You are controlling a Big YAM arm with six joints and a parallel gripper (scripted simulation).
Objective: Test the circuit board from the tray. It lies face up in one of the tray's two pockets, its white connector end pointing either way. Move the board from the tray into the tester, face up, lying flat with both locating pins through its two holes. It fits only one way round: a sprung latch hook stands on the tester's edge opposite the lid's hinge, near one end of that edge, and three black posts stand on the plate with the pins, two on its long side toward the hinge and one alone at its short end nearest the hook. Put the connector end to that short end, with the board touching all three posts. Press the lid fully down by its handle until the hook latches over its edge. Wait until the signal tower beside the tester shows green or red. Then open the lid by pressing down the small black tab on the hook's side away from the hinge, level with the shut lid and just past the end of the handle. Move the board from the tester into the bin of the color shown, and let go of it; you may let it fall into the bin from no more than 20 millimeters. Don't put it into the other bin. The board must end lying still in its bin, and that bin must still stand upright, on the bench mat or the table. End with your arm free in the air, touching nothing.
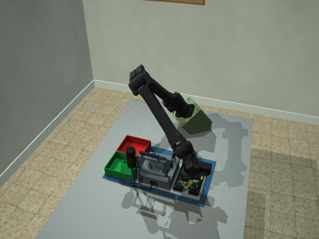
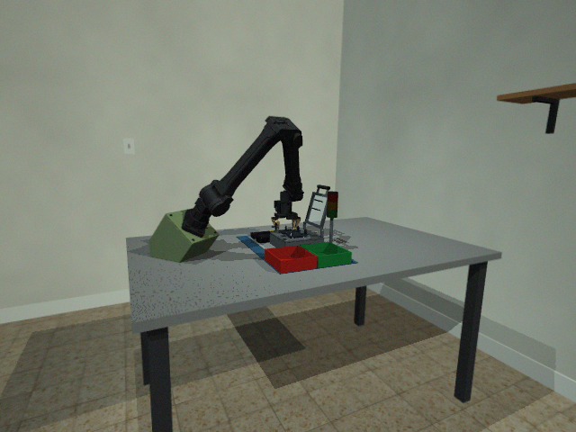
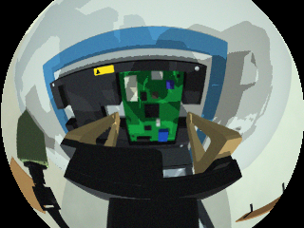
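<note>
Right now my hand is 10 mm above the green circuit board. Also, from my hand: tester plate: 160 mm to the right, 40 mm above, 30 mm behind; then latch hook: 120 mm to the right, 100 mm behind, 50 mm above; then clear lid: 170 mm to the right, 150 mm above, 90 mm ahead.
</note>
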